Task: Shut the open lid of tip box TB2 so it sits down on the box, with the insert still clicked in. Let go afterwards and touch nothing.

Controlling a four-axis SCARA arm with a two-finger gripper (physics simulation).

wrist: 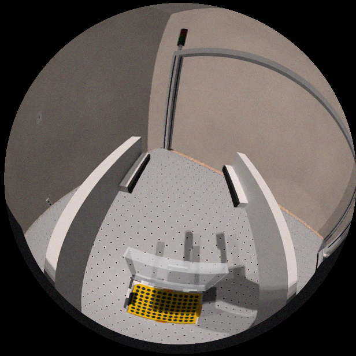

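A tip box with a yellow, black-holed insert stands on the perforated deck low in the wrist view, a little left of the middle. Its clear lid is open, standing up along the edge farther up the view. The insert lies in the box; whether it is clicked in is too small to tell. No TB2 label is readable. My gripper is shut with nothing held, though its pads show with a gap between them. The fingertips appear farther up the view than the box and apart from the lid.
The perforated deck runs back to an edge strip. A grey metal frame with a signal light stands behind it. Part of a device shows at the right edge. Shadows fall on the deck behind and right of the box.
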